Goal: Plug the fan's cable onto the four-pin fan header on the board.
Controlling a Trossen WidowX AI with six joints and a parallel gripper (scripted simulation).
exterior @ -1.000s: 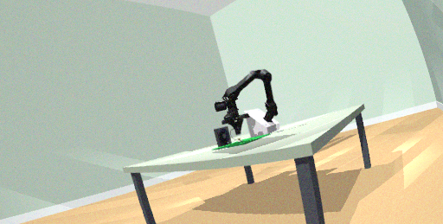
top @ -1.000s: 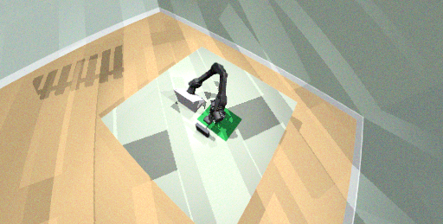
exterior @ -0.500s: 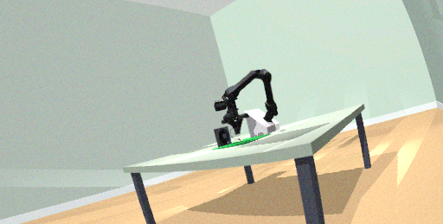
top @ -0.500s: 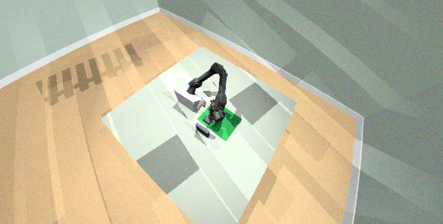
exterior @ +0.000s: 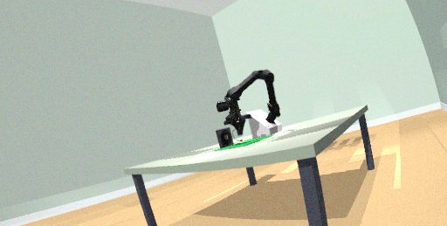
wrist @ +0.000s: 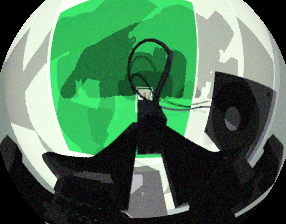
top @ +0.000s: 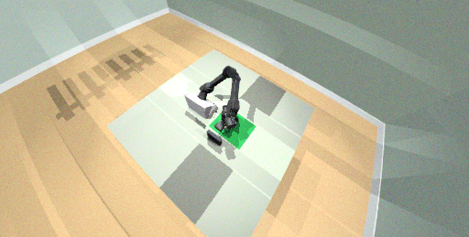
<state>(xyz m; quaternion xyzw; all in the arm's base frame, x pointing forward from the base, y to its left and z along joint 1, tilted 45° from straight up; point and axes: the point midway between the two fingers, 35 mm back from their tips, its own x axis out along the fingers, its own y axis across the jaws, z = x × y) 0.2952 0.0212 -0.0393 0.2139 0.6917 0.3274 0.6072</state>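
The green board lies 80 mm below my gripper tip, 50 mm to the left of it and 30 mm ahead of it. The rest, counted from my gripper tip: black fan (130 mm to the right, 20 mm ahead, 10 mm below); dark fan plug (10 mm ahead, 10 mm above).
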